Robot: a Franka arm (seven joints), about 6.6 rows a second.
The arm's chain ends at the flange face. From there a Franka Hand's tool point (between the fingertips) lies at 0.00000 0.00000 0.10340 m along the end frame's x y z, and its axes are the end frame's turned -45 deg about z.
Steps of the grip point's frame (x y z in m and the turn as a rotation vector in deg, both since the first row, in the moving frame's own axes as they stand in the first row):
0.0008, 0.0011, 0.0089, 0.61, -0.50, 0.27
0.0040, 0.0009, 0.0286, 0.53, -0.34, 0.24
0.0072, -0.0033, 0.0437, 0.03, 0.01, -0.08
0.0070, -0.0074, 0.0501, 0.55, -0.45, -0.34
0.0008, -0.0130, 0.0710, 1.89, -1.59, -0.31
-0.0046, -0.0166, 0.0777, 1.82, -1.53, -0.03
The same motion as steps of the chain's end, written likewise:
0.0028, 0.0004, 0.0089, 0.08, -0.78, 0.27
0.0046, -0.0019, 0.0286, 0.13, -0.62, 0.24
0.0028, -0.0074, 0.0437, 0.03, -0.01, -0.08
0.0010, -0.0101, 0.0501, 0.07, -0.71, -0.34
-0.0042, -0.0094, 0.0711, 0.21, -2.46, -0.31
-0.0107, -0.0081, 0.0778, 0.21, -2.37, -0.03

